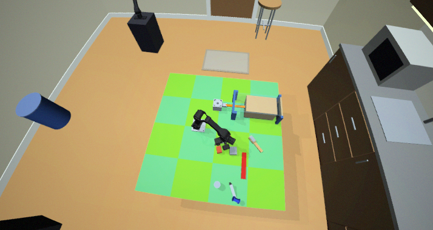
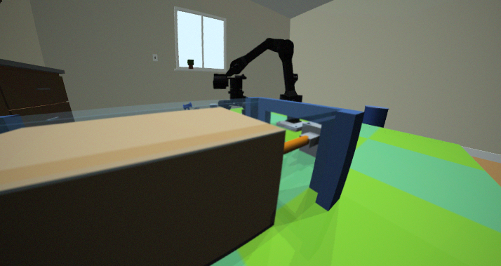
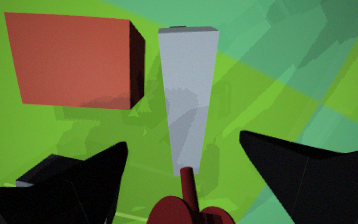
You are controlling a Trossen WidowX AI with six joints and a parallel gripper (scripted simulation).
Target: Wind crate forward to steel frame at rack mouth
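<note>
The red knob lies 40 mm ahead of my gripper tip, 30 mm to the left of it and 20 mm above it. Round my gripper tip: long red bar 220 mm ahead, 170 mm to the right, 20 mm below; grey block 110 mm ahead, 60 mm to the right, 10 mm below; red-knobbed crank handle 10 mm above.
</note>
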